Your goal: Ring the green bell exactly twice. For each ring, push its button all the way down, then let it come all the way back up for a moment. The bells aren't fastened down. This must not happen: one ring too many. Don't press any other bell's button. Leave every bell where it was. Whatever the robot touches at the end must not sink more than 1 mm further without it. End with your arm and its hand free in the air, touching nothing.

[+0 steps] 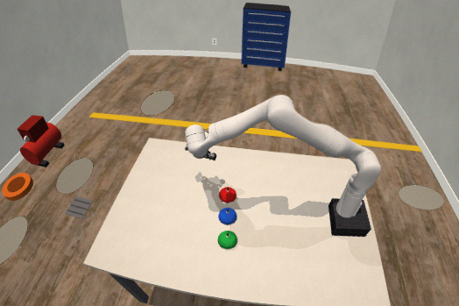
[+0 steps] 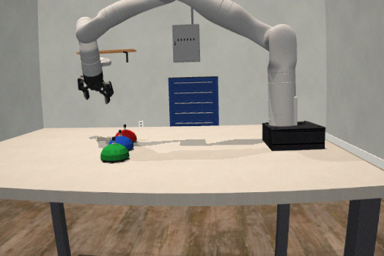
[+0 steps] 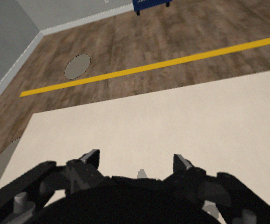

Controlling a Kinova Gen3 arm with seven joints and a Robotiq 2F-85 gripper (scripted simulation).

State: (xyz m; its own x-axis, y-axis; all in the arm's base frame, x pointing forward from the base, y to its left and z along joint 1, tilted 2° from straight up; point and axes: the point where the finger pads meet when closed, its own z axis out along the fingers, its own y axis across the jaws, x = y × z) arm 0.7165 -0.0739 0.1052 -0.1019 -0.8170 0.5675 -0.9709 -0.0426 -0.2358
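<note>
The green bell lies 320 mm to the left of my hand, 230 mm behind it and 110 mm below it. Round my hand: red bell 160 mm behind, 110 mm below, 90 mm to the left; then blue bell 210 mm to the left, 190 mm behind, 110 mm below.
</note>
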